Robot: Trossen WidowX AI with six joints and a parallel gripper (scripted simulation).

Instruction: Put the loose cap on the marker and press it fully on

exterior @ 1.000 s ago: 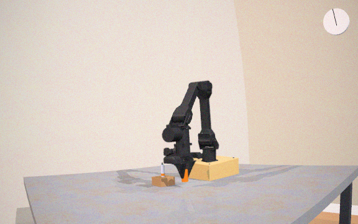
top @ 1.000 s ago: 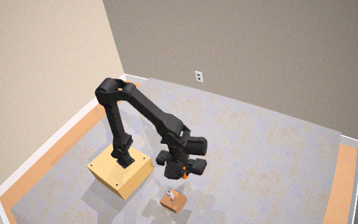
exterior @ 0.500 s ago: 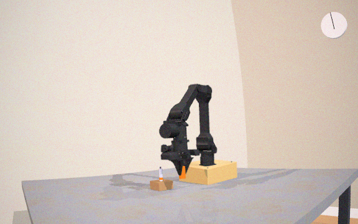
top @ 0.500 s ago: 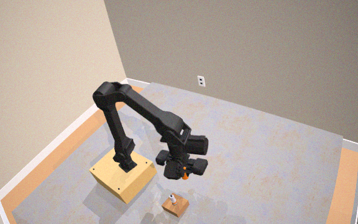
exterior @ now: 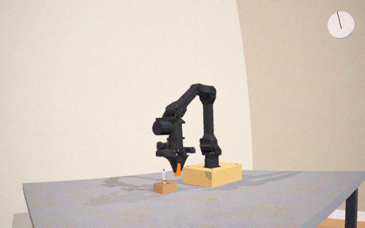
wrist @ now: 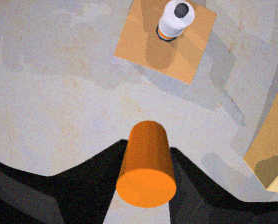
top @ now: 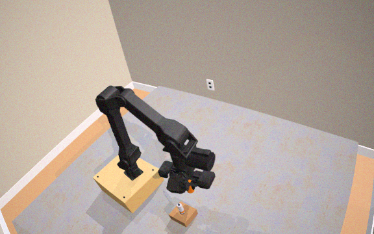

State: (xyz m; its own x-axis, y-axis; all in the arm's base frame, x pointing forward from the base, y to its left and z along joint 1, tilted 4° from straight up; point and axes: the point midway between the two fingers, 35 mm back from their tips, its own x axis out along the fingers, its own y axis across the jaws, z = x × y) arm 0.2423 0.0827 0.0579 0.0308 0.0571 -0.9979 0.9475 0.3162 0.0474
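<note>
Now: the holder block 80 mm to the right of my gripper tip, 70 mm below it and 20 mm ahead of it. From my gripper tip the other things lie so: orange cap 10 mm above.
</note>
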